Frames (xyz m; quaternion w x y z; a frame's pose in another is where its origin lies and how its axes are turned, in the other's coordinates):
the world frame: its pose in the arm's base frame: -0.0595 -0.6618 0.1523 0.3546 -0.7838 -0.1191 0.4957
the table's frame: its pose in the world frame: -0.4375 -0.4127 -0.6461 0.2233 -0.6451 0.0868 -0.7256
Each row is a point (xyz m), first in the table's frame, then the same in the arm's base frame.
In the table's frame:
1: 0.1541 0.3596 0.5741
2: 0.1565 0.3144 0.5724
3: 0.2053 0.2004 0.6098
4: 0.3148 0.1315 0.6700
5: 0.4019 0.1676 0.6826
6: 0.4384 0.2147 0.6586
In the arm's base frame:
1: 0.6373 -0.3020 0.6436
2: 0.6077 -0.3269 0.6202
3: 0.5145 -0.3415 0.5313
4: 0.4112 -0.2788 0.4555
5: 0.3730 -0.1939 0.4748
6: 0.3672 -0.1539 0.5248

